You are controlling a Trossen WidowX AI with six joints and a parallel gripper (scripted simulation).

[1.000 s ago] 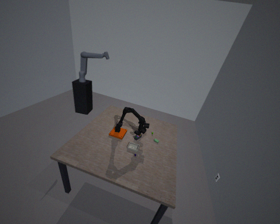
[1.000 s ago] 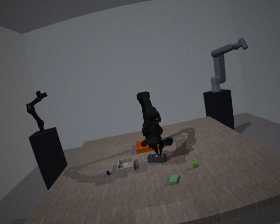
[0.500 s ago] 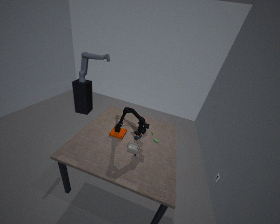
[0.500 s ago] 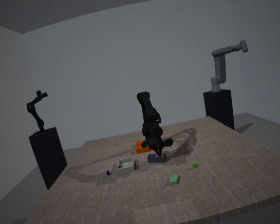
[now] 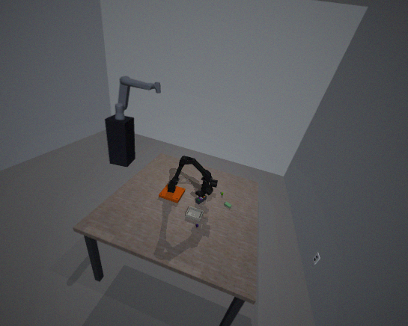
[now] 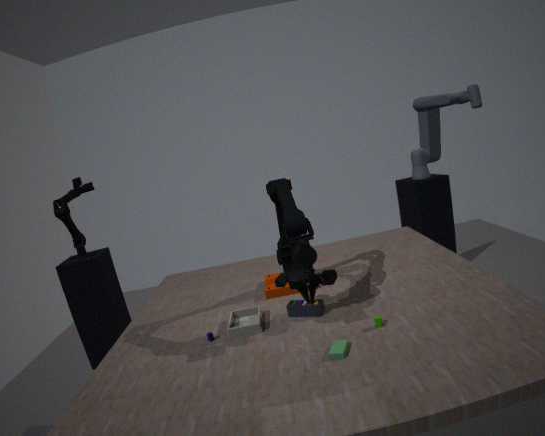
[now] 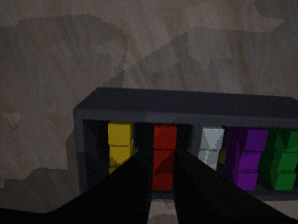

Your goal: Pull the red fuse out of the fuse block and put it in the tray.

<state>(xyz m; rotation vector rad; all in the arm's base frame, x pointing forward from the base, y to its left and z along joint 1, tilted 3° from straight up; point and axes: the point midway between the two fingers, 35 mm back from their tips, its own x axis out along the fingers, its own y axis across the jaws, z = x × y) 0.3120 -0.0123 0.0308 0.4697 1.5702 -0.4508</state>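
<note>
Now: the yellow fuse 1 cm ahead of my gripper tip, 1 cm to the left of it and 1 cm below it. Also, from my gripper tip: purple fuse (2 cm behind, 3 cm to the right, 1 cm below); red fuse (1 cm below); white fuse (1 cm behind, 2 cm to the right, 1 cm below).
</note>
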